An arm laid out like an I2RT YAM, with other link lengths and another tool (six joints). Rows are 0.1 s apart.
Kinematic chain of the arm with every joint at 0, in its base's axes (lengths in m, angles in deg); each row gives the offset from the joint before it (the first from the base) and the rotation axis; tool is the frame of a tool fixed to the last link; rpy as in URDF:
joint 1: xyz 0 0 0.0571 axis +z
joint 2: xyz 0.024 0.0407 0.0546 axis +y
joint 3: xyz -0.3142 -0.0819 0 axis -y
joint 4: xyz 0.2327 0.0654 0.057 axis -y
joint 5: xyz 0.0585 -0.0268 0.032 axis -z
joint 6: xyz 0.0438 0 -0.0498 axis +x
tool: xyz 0.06 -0.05 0.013 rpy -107.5 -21.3 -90
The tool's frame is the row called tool.
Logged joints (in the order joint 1, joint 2, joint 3, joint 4, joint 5, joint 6), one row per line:
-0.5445 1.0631 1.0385 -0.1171 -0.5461 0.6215
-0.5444 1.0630 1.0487 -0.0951 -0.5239 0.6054
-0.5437 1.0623 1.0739 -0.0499 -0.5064 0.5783
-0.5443 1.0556 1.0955 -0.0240 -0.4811 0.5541
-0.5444 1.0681 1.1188 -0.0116 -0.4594 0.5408
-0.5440 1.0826 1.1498 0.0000 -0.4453 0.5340
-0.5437 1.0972 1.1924 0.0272 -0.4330 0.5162
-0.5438 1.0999 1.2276 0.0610 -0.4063 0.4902
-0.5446 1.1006 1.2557 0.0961 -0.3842 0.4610
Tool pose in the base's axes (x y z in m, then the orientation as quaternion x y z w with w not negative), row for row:
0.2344 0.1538 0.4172 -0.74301 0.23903 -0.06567 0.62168
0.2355 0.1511 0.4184 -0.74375 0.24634 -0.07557 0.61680
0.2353 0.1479 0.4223 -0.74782 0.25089 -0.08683 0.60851
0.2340 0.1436 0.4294 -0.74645 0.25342 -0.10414 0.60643
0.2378 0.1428 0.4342 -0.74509 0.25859 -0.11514 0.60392
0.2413 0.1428 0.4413 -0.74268 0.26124 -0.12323 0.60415
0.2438 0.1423 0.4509 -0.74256 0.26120 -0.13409 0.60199
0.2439 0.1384 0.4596 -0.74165 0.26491 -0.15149 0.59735
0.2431 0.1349 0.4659 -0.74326 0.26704 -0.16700 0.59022
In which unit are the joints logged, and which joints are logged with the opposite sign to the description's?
The joints are logged in radians. Opposite sign: joint 1, joint 4.
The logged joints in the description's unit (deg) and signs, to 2 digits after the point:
31.20 60.91 59.50 6.71 -31.29 35.61
31.19 60.91 60.09 5.45 -30.02 34.69
31.15 60.87 61.53 2.86 -29.01 33.13
31.19 60.48 62.77 1.38 -27.56 31.75
31.19 61.20 64.10 0.66 -26.32 30.99
31.17 62.03 65.88 0.00 -25.51 30.60
31.15 62.86 68.32 -1.56 -24.81 29.58
31.16 63.02 70.34 -3.50 -23.28 28.09
31.20 63.06 71.95 -5.51 -22.01 26.41

